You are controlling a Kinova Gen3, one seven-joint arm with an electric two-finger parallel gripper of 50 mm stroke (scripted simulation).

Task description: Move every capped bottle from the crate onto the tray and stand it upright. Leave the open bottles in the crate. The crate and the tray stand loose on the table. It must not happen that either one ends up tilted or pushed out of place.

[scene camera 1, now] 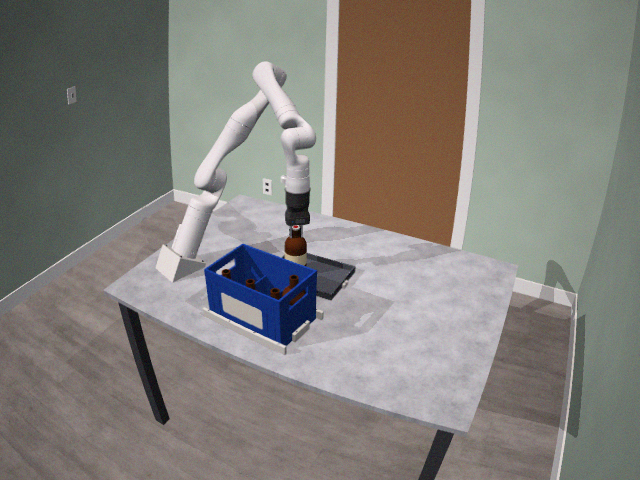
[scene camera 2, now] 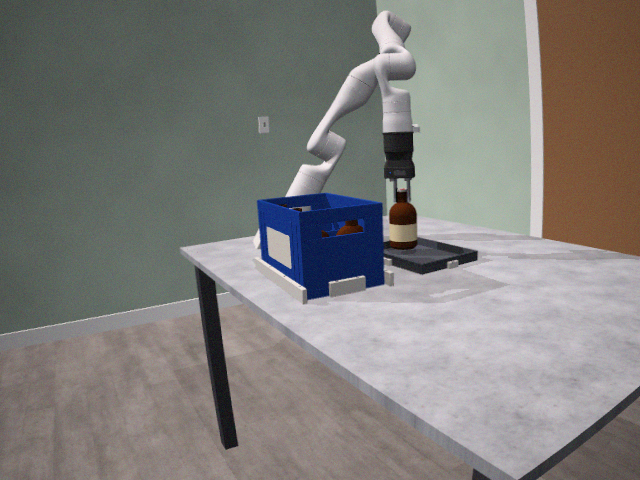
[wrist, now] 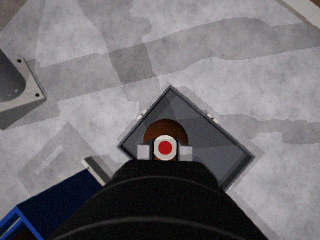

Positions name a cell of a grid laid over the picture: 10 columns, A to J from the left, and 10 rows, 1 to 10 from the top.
Labels:
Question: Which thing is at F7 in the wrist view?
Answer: My gripper.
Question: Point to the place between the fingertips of my gripper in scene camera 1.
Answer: E5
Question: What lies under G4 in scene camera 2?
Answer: My gripper.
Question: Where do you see a tray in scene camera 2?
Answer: At G6

